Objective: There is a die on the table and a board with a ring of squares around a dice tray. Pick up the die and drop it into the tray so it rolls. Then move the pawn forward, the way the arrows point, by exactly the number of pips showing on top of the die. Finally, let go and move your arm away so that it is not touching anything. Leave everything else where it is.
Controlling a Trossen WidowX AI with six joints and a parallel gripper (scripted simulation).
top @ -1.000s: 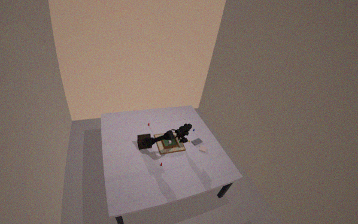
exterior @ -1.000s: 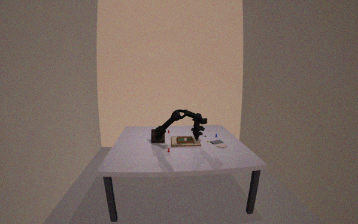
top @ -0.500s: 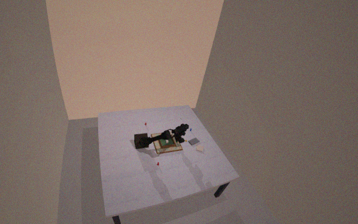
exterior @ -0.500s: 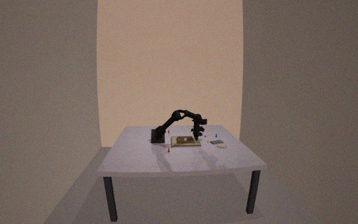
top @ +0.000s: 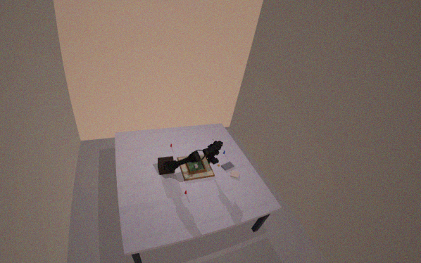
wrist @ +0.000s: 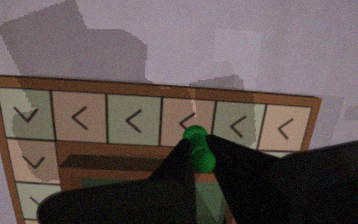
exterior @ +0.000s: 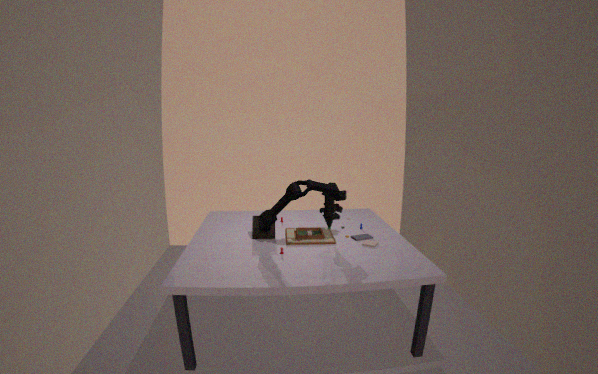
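My gripper tip is 12 cm past the white die, 2 cm to the right of it and 4 cm above it. The rest, counted from my gripper tip: green pawn 1 cm above; green dice tray 12 cm behind, 3 cm to the left, 6 cm below; yellow piece 11 cm ahead, 1 cm to the right, 6 cm below.
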